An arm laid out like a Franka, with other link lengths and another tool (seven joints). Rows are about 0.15 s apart.
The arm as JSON. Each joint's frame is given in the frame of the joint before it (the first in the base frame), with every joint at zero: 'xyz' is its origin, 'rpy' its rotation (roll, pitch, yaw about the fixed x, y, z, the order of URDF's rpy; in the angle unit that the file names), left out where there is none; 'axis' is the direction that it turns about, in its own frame. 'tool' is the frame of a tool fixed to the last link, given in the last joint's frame.
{
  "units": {
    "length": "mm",
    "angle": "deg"
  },
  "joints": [
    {
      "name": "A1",
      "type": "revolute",
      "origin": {
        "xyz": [
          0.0,
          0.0,
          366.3
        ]
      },
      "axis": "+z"
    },
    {
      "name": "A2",
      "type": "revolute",
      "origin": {
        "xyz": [
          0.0,
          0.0,
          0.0
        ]
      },
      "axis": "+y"
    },
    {
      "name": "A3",
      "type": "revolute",
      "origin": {
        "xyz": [
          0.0,
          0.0,
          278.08
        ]
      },
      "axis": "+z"
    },
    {
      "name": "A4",
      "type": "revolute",
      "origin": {
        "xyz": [
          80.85,
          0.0,
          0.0
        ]
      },
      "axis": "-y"
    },
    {
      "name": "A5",
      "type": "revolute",
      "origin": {
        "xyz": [
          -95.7,
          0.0,
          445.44
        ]
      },
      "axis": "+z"
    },
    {
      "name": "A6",
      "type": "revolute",
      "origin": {
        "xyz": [
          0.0,
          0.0,
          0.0
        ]
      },
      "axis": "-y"
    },
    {
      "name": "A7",
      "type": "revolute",
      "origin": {
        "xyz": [
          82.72,
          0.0,
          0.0
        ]
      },
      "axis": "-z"
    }
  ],
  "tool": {
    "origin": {
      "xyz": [
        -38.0,
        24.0,
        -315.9
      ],
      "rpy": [
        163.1,
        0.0,
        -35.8
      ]
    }
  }
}
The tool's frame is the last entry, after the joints.
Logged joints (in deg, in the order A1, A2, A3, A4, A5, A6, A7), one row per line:
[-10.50, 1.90, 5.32, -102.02, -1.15, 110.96, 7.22]
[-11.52, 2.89, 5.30, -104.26, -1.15, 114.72, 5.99]
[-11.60, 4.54, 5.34, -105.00, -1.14, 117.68, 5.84]
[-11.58, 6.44, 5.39, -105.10, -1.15, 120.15, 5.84]
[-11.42, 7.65, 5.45, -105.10, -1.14, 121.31, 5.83]
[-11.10, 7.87, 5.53, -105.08, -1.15, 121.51, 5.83]
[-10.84, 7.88, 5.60, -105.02, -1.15, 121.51, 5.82]
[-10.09, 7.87, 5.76, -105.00, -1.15, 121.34, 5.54]
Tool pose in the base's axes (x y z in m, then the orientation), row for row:
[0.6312, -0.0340, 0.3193, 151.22, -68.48, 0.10]
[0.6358, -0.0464, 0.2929, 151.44, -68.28, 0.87]
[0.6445, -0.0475, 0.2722, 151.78, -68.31, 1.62]
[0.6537, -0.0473, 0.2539, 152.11, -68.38, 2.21]
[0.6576, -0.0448, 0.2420, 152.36, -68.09, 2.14]
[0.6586, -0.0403, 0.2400, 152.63, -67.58, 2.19]
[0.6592, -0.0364, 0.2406, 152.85, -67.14, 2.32]
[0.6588, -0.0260, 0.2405, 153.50, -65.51, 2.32]
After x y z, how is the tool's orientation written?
As a rotation vector, in degrees.
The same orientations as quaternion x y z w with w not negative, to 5 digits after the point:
[0.90416, -0.40945, 0.00060, 0.12184]
[0.90494, -0.40801, 0.00520, 0.12080]
[0.90549, -0.40753, 0.00966, 0.11796]
[0.90594, -0.40726, 0.01316, 0.11504]
[0.90694, -0.40531, 0.01274, 0.11410]
[0.90837, -0.40220, 0.01303, 0.11375]
[0.90956, -0.39953, 0.01381, 0.11353]
[0.91366, -0.38993, 0.01381, 0.11398]

